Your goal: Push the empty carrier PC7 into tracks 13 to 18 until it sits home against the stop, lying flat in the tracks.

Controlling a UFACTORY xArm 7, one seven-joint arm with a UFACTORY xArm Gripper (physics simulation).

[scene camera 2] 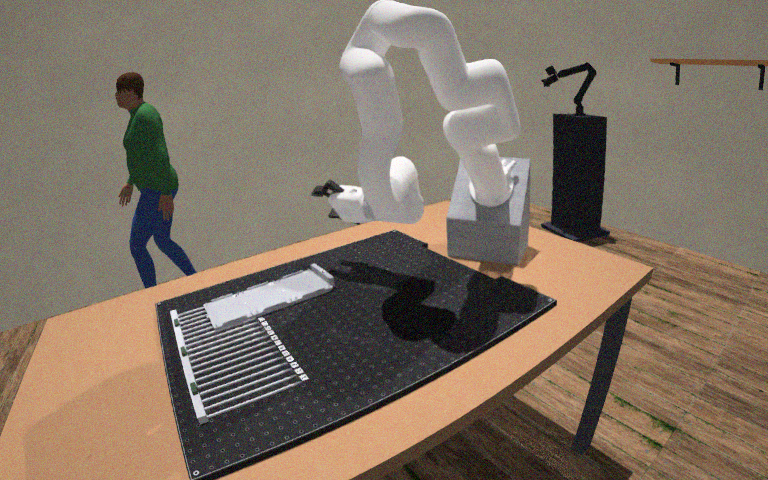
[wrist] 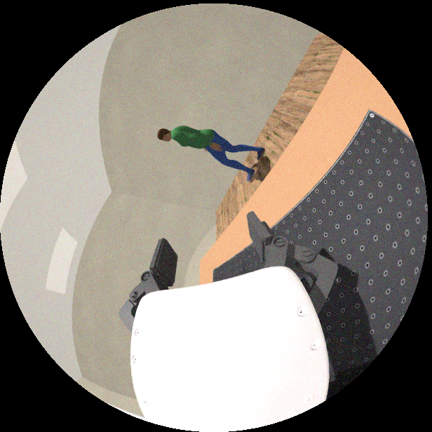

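Where they show: gripper, fingertip midpoint: (scene camera 2: 322,201); arm's base, origin of the base link: (scene camera 2: 491,186).
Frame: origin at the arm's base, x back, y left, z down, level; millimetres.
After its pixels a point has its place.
The carrier PC7 (scene camera 2: 266,297) @(x -644, y 59, z 168 mm), a long pale grey tray with a raised end bar at its right end, appears to lie flat on the black board. Its left part lies over the farthest of the tracks (scene camera 2: 254,399) @(x -681, y 420, z 176 mm), and its left end stands apart from the white stop bar (scene camera 2: 188,365) @(x -814, y 302, z 163 mm), with bare rails between. I cannot read which track numbers it covers. My gripper (scene camera 2: 325,202) @(x -454, y -110, z 2 mm) (wrist: 207,236) is open and empty, raised above the board beyond the carrier's right end, fingers pointing left in the scene view. The carrier does not show in the wrist view.
The black perforated board (scene camera 2: 362,362) @(x -477, y 370, z 179 mm) (wrist: 370,200) lies on the orange table (scene camera 2: 589,271) @(x 171, y 254, z 192 mm) (wrist: 320,150). A row of white number labels (scene camera 2: 283,348) @(x -618, y 274, z 179 mm) edges the tracks. A person in green (scene camera 2: 148,141) (wrist: 192,137) stands beyond the table. A black pedestal (scene camera 2: 578,169) with a small arm stands behind.
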